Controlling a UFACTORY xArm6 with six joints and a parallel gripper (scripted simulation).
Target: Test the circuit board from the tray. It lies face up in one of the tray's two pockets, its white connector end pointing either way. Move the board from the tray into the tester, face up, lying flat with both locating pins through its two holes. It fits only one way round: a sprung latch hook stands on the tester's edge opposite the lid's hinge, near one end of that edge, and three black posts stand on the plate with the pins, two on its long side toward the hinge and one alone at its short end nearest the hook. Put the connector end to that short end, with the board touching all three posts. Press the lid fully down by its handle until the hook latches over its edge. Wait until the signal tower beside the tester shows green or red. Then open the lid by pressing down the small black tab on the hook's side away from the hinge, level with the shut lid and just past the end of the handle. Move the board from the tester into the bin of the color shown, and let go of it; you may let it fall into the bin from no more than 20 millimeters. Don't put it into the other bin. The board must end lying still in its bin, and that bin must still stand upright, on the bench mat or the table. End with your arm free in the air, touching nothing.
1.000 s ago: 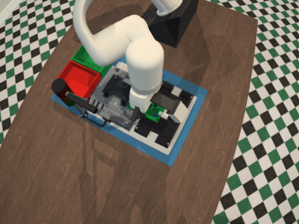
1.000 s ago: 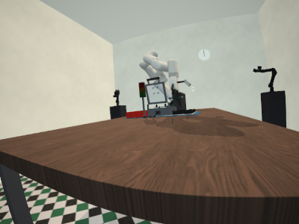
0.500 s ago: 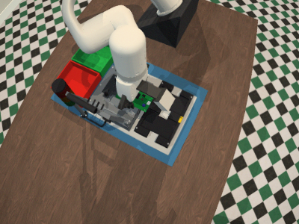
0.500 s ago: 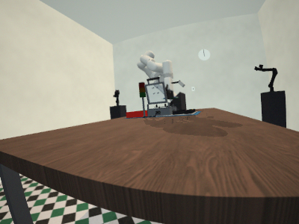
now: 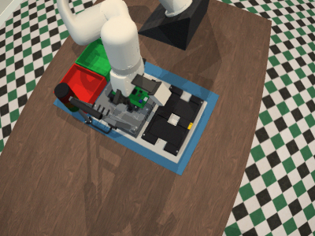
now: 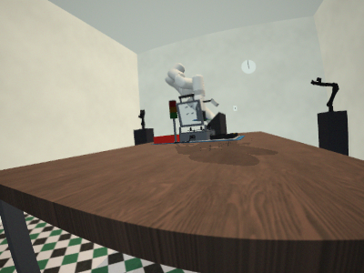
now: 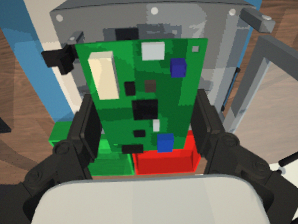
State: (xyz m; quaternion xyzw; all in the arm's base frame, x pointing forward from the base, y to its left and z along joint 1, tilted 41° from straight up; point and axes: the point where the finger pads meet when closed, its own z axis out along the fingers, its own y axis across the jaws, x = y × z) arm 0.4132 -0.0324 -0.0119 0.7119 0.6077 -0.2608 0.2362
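The black nest is 2 cm to the right of my hand and 6 cm below it. Round my hand: green circuit board (right at my hand); then clear lid (11 cm ahead, 4 cm to the right, 5 cm above); then latch hook (6 cm behind, 4 cm to the left, 5 cm below).
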